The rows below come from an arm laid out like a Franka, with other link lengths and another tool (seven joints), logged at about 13 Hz.
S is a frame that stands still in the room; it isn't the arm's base.
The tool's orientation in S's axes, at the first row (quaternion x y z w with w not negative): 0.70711 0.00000 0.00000 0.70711
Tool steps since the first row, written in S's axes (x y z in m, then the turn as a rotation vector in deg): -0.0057 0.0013 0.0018 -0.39 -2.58 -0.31; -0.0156 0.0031 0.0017 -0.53 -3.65 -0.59; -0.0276 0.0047 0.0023 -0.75 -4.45 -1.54; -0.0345 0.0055 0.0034 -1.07 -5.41 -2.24; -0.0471 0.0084 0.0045 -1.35 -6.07 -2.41; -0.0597 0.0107 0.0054 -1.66 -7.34 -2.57; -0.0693 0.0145 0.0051 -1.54 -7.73 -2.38; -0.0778 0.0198 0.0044 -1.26 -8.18 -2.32; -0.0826 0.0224 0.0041 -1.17 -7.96 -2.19
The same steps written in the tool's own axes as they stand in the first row. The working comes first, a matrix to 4 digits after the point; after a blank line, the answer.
The tool's axes in the first row as the columns of a matrix, in S's axes (used below as rounded here):
1.0000 0.0000 0.0000
0.0000 0.0000 -1.0000
0.0000 1.0000 0.0000

-0.0057 0.0018 -0.0013 -0.39 -0.31 2.58; -0.0156 0.0017 -0.0031 -0.53 -0.59 3.65; -0.0276 0.0023 -0.0047 -0.75 -1.54 4.45; -0.0345 0.0034 -0.0055 -1.07 -2.24 5.41; -0.0471 0.0045 -0.0084 -1.35 -2.41 6.07; -0.0597 0.0054 -0.0107 -1.66 -2.57 7.34; -0.0693 0.0051 -0.0145 -1.54 -2.38 7.73; -0.0778 0.0044 -0.0198 -1.26 -2.32 8.18; -0.0826 0.0041 -0.0224 -1.17 -2.19 7.96
